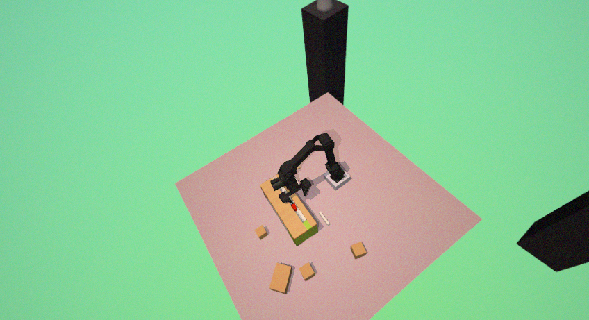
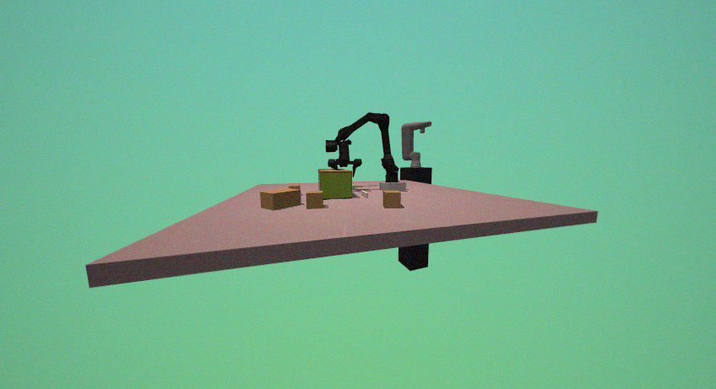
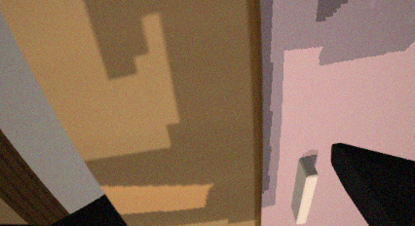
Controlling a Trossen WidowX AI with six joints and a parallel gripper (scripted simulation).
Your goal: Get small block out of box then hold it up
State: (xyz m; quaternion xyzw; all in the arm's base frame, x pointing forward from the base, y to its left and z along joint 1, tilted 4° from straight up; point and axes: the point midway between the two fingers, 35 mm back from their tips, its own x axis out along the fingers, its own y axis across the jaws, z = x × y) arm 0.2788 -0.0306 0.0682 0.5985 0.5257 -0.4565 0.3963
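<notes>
Now: gripper tip 5 cm short of the small red block and 1 cm to the right of it. The rest, counted from my gripper tip: box 3 cm ahead, 2 cm below, 1 cm to the right.
</notes>
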